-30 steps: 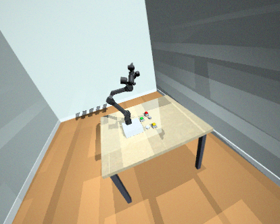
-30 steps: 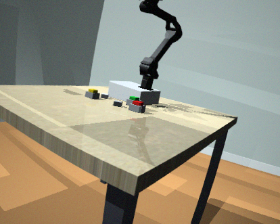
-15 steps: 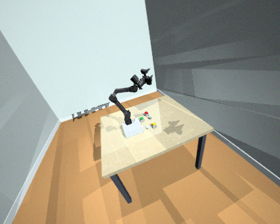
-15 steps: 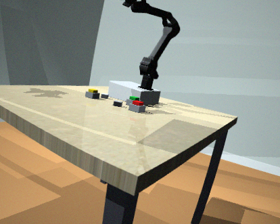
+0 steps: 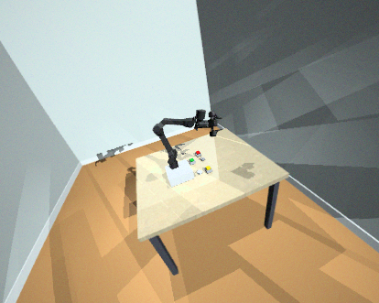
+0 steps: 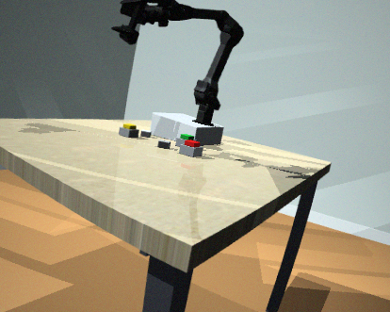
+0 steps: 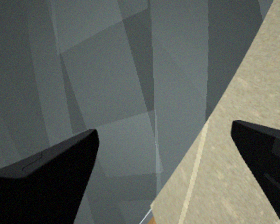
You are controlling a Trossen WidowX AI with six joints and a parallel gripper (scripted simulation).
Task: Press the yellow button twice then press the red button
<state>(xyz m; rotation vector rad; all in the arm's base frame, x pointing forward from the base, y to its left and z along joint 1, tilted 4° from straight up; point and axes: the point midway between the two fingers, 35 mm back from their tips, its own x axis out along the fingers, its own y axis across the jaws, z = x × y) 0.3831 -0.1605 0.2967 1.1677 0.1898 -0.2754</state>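
My gripper tip is now 33 cm above the yellow button, 19 cm past it and 2 cm to the left of it. The rest, counted from my gripper tip: green button: 33 cm below, 24 cm behind, 17 cm to the left; red button: 33 cm below, 23 cm to the left, 14 cm behind.
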